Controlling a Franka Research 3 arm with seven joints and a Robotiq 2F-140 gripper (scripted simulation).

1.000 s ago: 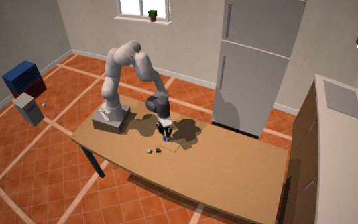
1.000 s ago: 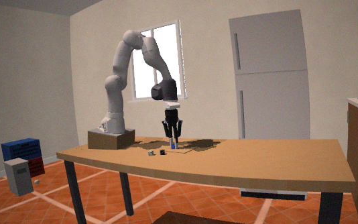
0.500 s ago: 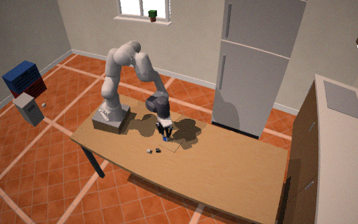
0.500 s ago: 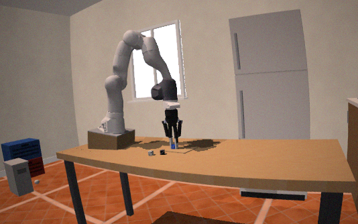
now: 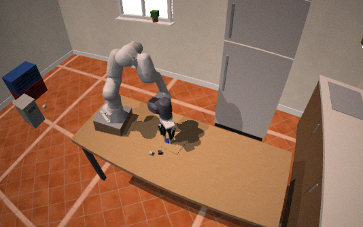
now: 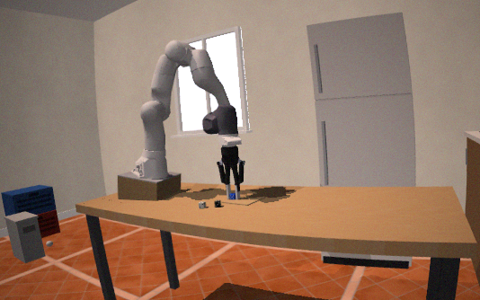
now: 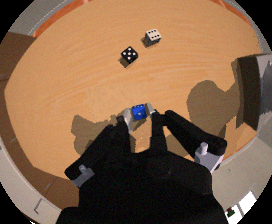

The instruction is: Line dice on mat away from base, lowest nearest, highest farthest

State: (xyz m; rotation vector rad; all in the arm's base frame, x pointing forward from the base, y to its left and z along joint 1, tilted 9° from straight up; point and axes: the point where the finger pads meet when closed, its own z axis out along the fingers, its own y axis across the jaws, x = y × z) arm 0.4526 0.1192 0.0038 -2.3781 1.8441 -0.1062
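The blue die lies 20 mm below my hand. The rest, counted from my hand: wood-coloured mat (50 mm ahead, 40 mm below, 10 mm to the left).
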